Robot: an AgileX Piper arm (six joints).
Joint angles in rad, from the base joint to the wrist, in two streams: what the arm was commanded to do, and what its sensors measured. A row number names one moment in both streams.
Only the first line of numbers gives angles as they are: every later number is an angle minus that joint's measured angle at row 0.
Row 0, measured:
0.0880, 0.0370, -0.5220, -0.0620, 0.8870, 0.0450
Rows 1 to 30, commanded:
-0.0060, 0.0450, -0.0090, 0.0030, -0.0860, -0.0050
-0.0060, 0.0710, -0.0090, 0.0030, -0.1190, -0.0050
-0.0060, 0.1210, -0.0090, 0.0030, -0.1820, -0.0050
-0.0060, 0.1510, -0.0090, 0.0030, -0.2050, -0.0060
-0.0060, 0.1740, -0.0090, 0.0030, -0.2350, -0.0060
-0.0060, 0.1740, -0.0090, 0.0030, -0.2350, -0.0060
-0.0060, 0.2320, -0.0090, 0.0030, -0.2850, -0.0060
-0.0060, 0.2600, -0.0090, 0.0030, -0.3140, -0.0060
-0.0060, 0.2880, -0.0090, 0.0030, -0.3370, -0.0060
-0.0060, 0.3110, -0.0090, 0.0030, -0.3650, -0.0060
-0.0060, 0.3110, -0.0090, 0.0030, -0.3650, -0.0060
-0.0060, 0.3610, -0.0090, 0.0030, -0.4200, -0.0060
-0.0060, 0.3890, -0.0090, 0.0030, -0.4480, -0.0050
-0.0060, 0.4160, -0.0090, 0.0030, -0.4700, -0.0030
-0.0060, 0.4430, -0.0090, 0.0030, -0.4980, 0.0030
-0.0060, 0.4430, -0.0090, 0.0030, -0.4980, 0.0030
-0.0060, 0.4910, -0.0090, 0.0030, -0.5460, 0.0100
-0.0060, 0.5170, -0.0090, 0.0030, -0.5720, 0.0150
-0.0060, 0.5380, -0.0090, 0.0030, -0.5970, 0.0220
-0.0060, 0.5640, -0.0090, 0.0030, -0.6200, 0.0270
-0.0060, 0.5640, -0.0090, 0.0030, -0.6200, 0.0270
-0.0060, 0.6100, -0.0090, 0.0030, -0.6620, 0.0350
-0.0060, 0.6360, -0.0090, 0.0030, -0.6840, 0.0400
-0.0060, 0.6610, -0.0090, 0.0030, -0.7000, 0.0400
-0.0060, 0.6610, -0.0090, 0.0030, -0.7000, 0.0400
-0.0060, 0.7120, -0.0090, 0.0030, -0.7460, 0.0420
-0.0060, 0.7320, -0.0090, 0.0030, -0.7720, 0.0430
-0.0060, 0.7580, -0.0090, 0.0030, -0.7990, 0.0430
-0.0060, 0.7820, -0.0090, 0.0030, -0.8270, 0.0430
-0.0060, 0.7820, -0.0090, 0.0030, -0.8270, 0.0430
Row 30, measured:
0.0000, 0.7510, -0.0010, 0.0070, -0.7620, 0.0340
